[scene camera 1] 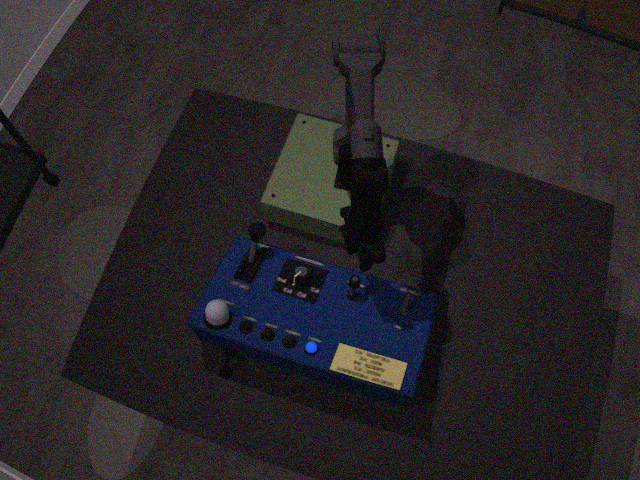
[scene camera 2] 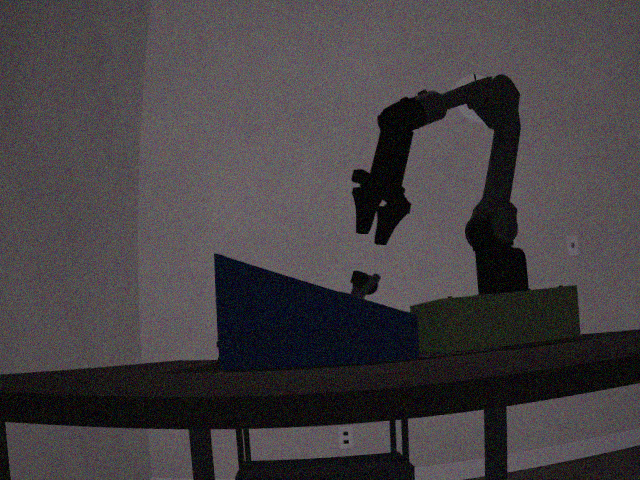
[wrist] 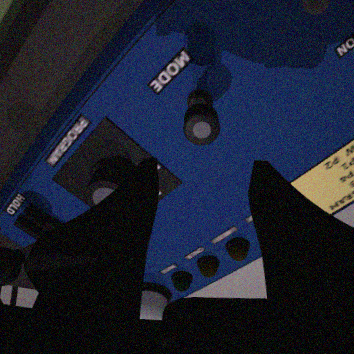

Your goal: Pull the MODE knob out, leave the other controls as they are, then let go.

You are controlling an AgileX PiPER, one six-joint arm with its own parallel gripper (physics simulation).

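Observation:
The MODE knob (scene camera 1: 354,281) (wrist: 201,125) is a dark round knob with a pale spot on top. It stands out from the sloped blue panel (scene camera 1: 330,315) (scene camera 2: 289,320) (wrist: 280,105) on a short stem, beside its MODE label (wrist: 170,71). My gripper (scene camera 1: 365,267) (scene camera 2: 372,238) (wrist: 204,175) is open and empty. It hangs above the panel, apart from the knob. In the wrist view the knob shows beyond the gap between the fingertips. In scene camera 2 small dark control shapes overlap above the panel, and I cannot tell which one is the knob.
The PROGRAM dial (scene camera 1: 300,272) and the black-balled HOLD lever (scene camera 1: 256,230) are left of the knob, a small lever (scene camera 1: 408,300) right. A white dome (scene camera 1: 217,312), dark lamps and a lit blue lamp (scene camera 1: 311,347) line the edge. The arm stands on a green base (scene camera 1: 305,175) (scene camera 2: 496,322).

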